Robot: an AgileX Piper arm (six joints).
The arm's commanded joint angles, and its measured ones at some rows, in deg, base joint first. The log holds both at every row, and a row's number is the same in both.
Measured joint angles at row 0:
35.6, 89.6, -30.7, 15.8, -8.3, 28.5
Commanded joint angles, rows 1 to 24:
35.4, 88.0, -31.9, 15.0, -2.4, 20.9
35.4, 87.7, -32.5, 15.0, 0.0, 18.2
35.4, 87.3, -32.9, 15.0, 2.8, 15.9
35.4, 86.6, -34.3, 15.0, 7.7, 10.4
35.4, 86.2, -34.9, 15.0, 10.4, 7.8
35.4, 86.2, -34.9, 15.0, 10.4, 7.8
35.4, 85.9, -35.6, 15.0, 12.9, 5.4
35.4, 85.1, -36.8, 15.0, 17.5, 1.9
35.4, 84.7, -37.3, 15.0, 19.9, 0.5
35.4, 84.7, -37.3, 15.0, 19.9, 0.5
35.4, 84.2, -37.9, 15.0, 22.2, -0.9
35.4, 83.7, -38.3, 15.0, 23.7, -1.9
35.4, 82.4, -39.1, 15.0, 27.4, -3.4
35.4, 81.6, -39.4, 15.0, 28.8, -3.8
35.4, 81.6, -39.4, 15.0, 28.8, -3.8
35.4, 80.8, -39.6, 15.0, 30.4, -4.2
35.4, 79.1, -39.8, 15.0, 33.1, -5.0
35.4, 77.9, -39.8, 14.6, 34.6, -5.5
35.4, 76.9, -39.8, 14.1, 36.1, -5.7
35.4, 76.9, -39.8, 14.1, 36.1, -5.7
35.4, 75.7, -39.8, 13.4, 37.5, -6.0
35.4, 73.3, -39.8, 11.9, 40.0, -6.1
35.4, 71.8, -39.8, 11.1, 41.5, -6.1
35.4, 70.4, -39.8, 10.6, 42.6, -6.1
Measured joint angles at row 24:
35.6, 74.0, -39.5, 12.7, 38.6, -5.1
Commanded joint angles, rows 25 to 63:
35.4, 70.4, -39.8, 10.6, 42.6, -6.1
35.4, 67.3, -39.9, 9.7, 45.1, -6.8
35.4, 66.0, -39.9, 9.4, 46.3, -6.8
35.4, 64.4, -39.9, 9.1, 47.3, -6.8
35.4, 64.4, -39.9, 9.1, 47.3, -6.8
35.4, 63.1, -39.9, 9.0, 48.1, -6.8
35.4, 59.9, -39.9, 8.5, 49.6, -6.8
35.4, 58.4, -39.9, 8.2, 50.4, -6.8
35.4, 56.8, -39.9, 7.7, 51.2, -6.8
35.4, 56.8, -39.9, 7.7, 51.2, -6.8
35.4, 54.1, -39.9, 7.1, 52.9, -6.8
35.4, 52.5, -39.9, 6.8, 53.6, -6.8
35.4, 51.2, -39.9, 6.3, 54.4, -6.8
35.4, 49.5, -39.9, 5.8, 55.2, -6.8
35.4, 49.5, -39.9, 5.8, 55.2, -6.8
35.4, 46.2, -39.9, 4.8, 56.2, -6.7
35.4, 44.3, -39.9, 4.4, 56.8, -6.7
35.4, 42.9, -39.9, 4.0, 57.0, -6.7
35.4, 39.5, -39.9, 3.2, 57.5, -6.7
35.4, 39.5, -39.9, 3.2, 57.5, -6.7
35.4, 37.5, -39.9, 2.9, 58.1, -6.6
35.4, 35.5, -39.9, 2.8, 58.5, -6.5
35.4, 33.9, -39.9, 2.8, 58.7, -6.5
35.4, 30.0, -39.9, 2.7, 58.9, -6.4
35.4, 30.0, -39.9, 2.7, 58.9, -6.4
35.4, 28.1, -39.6, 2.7, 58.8, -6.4
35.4, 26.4, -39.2, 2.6, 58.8, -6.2
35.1, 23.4, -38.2, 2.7, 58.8, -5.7
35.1, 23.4, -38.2, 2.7, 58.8, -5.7
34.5, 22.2, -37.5, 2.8, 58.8, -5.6
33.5, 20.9, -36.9, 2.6, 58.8, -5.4
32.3, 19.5, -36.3, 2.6, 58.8, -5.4
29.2, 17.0, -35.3, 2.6, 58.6, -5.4
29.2, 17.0, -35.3, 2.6, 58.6, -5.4
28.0, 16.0, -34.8, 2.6, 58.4, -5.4
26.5, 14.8, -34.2, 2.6, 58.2, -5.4
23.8, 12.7, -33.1, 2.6, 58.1, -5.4
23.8, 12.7, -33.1, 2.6, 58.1, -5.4
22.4, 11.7, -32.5, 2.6, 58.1, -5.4
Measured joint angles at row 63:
25.8, 14.3, -33.9, 2.8, 58.3, -5.6
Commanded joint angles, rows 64 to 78:
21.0, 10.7, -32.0, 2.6, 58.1, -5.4
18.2, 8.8, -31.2, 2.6, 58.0, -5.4
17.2, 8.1, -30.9, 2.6, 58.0, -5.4
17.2, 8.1, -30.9, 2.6, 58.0, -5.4
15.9, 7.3, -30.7, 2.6, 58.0, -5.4
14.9, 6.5, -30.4, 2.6, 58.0, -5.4
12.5, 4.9, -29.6, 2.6, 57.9, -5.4
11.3, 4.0, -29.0, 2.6, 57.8, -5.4
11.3, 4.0, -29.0, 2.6, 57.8, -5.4
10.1, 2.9, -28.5, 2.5, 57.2, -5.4
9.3, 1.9, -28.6, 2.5, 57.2, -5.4
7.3, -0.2, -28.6, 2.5, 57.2, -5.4
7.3, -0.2, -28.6, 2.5, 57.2, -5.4
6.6, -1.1, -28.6, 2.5, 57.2, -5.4
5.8, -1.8, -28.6, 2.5, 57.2, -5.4
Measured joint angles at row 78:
8.0, 0.7, -28.8, 2.7, 57.9, -5.5
